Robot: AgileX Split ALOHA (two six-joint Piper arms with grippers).
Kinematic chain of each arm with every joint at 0, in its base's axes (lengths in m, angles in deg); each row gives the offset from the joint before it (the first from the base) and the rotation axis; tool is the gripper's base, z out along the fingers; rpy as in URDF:
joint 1: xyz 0 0 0.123 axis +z
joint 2: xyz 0 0 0 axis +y
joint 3: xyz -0.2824 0 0.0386 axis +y
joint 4: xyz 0.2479 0 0.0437 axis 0.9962 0 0.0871
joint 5: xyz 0 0 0 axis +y
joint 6: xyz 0.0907 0 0.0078 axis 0.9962 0 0.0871
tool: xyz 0 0 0 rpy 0 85 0
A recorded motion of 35 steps. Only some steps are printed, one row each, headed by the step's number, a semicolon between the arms.
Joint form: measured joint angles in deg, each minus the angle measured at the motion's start. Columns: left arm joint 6, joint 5, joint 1, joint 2, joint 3, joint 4; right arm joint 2, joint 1, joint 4, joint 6, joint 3, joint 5.
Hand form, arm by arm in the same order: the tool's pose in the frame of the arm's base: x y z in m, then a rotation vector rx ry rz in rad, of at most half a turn. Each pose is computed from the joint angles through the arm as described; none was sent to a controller.
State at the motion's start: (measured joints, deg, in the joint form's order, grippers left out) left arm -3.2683 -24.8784 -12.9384 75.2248 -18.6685 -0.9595; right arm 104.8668 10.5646 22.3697 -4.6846 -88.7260 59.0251
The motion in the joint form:
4: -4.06 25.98 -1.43 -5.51 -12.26 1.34; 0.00 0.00 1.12 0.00 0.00 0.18
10: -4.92 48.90 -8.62 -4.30 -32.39 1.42; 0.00 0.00 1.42 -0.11 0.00 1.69
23: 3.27 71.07 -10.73 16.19 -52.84 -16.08; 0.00 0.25 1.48 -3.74 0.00 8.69
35: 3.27 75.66 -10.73 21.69 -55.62 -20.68; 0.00 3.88 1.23 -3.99 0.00 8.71
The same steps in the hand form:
4: 0.2262 -0.0579 0.2279 0.1415 2.1829 -0.2110; 0.3794 0.1025 0.2797 -0.1597 2.7638 0.5677
10: 0.2447 -0.0963 0.3021 0.2700 2.2475 -0.2704; 0.3771 0.1029 0.2792 -0.1687 2.7873 0.5791
23: 0.3020 -0.1534 0.2841 0.3475 2.6404 -0.4908; 0.3658 0.1046 0.2768 -0.3095 2.8829 0.5939
35: 0.3127 -0.1655 0.2637 0.3179 2.7715 -0.5738; 0.3584 0.1272 0.2767 -0.4105 2.8818 0.5976

